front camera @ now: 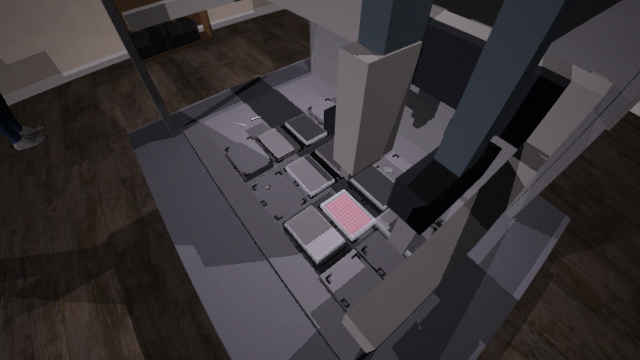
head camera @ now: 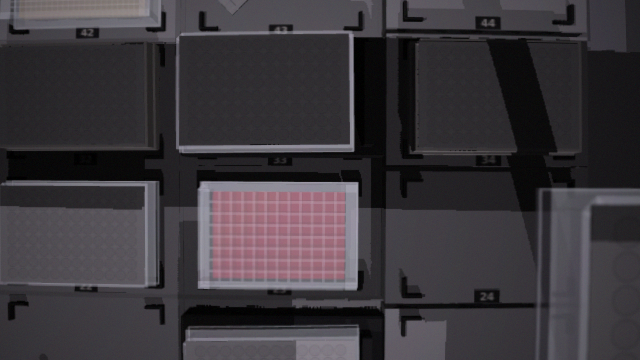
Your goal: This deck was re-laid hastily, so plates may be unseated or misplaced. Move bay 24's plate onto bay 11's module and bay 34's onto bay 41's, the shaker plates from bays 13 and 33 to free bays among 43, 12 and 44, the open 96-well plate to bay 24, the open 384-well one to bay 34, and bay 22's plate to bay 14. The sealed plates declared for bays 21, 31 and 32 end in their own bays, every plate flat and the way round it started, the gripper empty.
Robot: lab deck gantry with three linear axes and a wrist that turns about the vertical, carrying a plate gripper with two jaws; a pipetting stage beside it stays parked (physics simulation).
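Frame: origin at the robot's base, x ahead, y left, z up, level; centimetres.
Seen in the pictures: gripper, between the fingertips: (front camera: 412,231); robot's base, origin of its link: (front camera: 227,154).
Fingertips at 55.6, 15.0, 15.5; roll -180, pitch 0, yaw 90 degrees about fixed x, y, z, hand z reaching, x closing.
Pixels of each thing's top centre, then the offset from my fingertips to it, as dx, dy, dz. "spot": a spot on its surface instead.
- clear-rimmed grey plate, a spot on its surface: (head camera: 612,290) spot: -5.4, +1.6, +0.7
- bay 24, a spot on its surface: (head camera: 460,250) spot: -2.1, -1.0, -14.1
- open pink 96-well plate, centre of its top: (head camera: 277,237) (front camera: 348,211) -16.4, +0.0, -14.1
- bay 22, a spot on its surface: (head camera: 75,240) (front camera: 309,174) spot: -32.4, -0.4, -14.1
- bay 33, a spot on its surface: (head camera: 265,92) (front camera: 376,184) spot: -16.9, +10.5, -11.9
- bay 34, a spot on its surface: (head camera: 455,95) spot: -3.3, +10.6, -12.6
- bay 32, a spot on its surface: (head camera: 75,95) spot: -32.4, +11.0, -13.9
- bay 13, a spot on its surface: (head camera: 240,351) spot: -18.6, -7.7, -11.9
- open tan 384-well plate, a spot on its surface: (head camera: 85,9) spot: -31.9, +17.9, -14.1
- low module, centre of its top: (front camera: 247,154) -49.2, -10.7, -13.3
- small pale scrap, a spot on its surface: (head camera: 233,4) spot: -20.4, +19.0, -15.5
My gripper (front camera: 400,232) is shut on a clear-rimmed grey plate (head camera: 612,290), held above the deck right of bay 24 (head camera: 460,250); its jaws do not show in the head view. The open pink 96-well plate (front camera: 347,214) (head camera: 278,235) is in bay 23. Grey plates stand in bay 22 (front camera: 310,175) (head camera: 75,240), bay 33 (front camera: 372,186) (head camera: 265,92), bay 34 (head camera: 455,95), bay 32 (head camera: 75,95) and bay 13 (front camera: 315,235) (head camera: 240,351). The open tan 384-well plate (head camera: 85,9) is in bay 42, cut by the view's edge. Bays 24, 12 (head camera: 85,332) and 14 (head camera: 490,335) show no plate.
Two more plates (front camera: 277,142) (front camera: 305,129) stand at the far left of the deck, near a low module (front camera: 248,159). The beige pipetting stage (front camera: 370,110) stands over the middle rows and hides part of them. A small pale scrap (head camera: 233,4) lies in bay 43.
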